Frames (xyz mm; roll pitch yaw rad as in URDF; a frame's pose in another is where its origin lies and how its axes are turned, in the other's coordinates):
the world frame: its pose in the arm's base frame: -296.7 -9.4 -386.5 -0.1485 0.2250 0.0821
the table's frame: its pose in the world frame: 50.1 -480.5 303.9 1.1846 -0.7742 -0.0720
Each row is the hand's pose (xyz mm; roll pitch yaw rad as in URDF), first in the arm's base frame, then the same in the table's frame.
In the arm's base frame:
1: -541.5 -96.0 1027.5 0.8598 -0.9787 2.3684
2: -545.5 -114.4 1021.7 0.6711 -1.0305 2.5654
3: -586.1 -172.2 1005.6 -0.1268 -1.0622 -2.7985
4: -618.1 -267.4 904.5 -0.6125 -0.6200 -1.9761
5: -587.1 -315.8 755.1 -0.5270 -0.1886 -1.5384
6: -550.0 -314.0 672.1 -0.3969 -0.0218 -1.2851
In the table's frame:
1: 248.5 1128.7 270.2 1.6934 -0.1095 1.4255
2: 239.8 1117.9 284.2 1.6672 -0.2246 1.4493
3: 190.1 1099.7 333.6 1.6529 -0.6705 1.5080
4: 98.7 998.5 374.8 1.5256 -1.3365 1.8265
5: 40.9 852.7 342.7 -1.0995 -1.2146 -1.5570
6: 29.0 775.1 296.7 -1.1275 -0.9283 -1.3487

